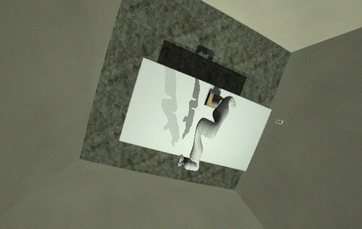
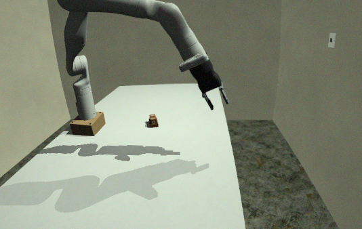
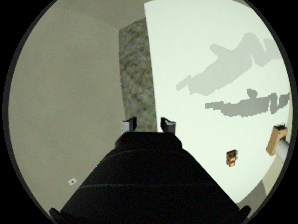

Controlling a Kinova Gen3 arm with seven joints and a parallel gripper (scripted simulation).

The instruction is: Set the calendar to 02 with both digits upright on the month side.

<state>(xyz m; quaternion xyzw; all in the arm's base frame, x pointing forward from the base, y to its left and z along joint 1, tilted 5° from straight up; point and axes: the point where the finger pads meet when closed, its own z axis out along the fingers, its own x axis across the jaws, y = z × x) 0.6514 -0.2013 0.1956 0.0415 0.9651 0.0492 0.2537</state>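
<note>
Now: the brown calendar cube 30 cm behind my hand, 25 cm to the left of it and 19 cm below it. Round my hand: brown tray (30 cm behind, 26 cm to the left, 21 cm below).
</note>
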